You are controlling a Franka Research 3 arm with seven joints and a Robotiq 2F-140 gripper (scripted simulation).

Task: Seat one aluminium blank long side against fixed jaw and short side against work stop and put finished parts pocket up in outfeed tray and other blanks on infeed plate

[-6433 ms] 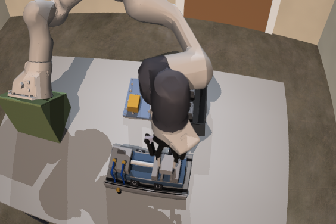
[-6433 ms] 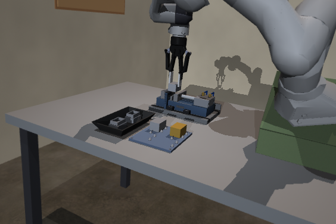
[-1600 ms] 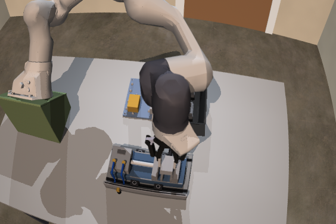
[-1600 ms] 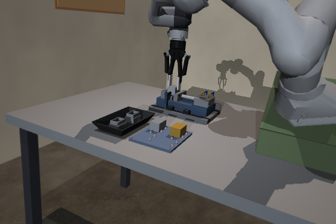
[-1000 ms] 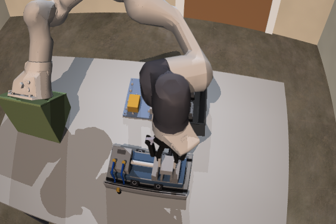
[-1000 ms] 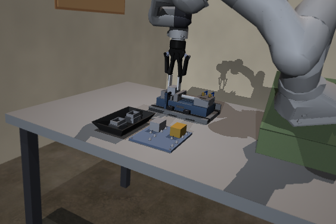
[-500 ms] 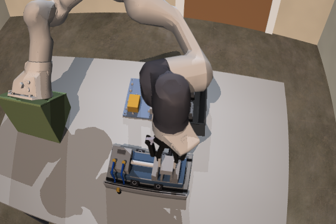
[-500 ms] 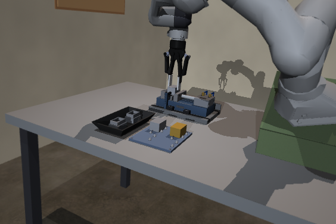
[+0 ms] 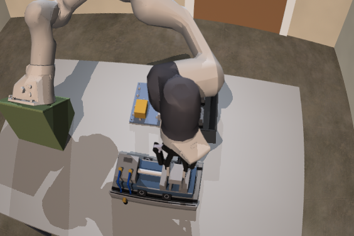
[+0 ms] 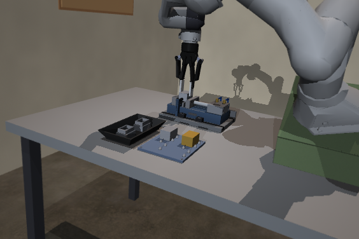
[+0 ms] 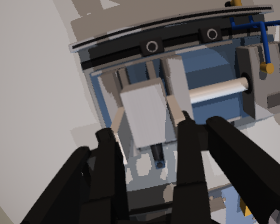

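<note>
Now: hand 70 mm past the blue vise, 10 mm to the right of it and 100 mm above it. From my hand the other things lie so: brass blank (130 mm behind, 300 mm to the left, 110 mm below); then aluminium blank (40 mm behind, 290 mm to the left, 110 mm below).
</note>
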